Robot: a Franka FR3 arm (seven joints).
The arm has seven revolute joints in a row. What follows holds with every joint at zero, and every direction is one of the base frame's.
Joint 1 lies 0.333 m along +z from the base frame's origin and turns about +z.
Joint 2 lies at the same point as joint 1 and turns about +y.
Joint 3 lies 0.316 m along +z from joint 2 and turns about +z.
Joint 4 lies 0.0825 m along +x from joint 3 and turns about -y.
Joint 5 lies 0.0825 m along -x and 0.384 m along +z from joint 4 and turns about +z.
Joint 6 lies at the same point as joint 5 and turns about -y.
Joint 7 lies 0.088 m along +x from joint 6 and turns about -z.
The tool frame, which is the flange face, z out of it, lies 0.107 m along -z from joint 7; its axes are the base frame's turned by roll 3.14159, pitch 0 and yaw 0 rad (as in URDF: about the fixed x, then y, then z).
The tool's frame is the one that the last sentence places.
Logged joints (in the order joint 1, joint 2, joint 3, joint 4, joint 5, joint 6, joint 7), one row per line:
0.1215, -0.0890, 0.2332, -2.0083, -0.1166, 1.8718, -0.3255
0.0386, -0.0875, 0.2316, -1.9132, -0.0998, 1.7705, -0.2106
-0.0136, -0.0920, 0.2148, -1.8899, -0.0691, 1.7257, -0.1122
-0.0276, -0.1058, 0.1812, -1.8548, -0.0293, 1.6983, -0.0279
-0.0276, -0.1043, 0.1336, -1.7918, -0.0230, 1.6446, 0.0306
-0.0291, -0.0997, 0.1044, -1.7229, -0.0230, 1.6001, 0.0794
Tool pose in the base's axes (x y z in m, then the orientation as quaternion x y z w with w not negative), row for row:
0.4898, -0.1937, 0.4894, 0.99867, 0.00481, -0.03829, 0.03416
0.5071, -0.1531, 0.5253, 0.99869, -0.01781, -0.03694, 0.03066
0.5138, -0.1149, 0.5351, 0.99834, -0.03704, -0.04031, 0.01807
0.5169, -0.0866, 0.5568, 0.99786, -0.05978, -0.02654, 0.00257
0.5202, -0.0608, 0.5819, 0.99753, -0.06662, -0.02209, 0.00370
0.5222, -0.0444, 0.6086, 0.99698, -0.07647, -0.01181, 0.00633
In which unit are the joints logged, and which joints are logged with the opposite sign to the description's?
The joints are logged in radians. Opposite sign: joint 1, joint 3.
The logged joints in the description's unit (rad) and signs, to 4 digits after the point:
-0.1215, -0.0890, -0.2332, -2.0083, -0.1166, 1.8718, -0.3255
-0.0386, -0.0875, -0.2316, -1.9132, -0.0998, 1.7705, -0.2106
0.0136, -0.0920, -0.2148, -1.8899, -0.0691, 1.7257, -0.1122
0.0276, -0.1058, -0.1812, -1.8548, -0.0293, 1.6983, -0.0279
0.0276, -0.1043, -0.1336, -1.7918, -0.0230, 1.6446, 0.0306
0.0291, -0.0997, -0.1044, -1.7229, -0.0230, 1.6001, 0.0794

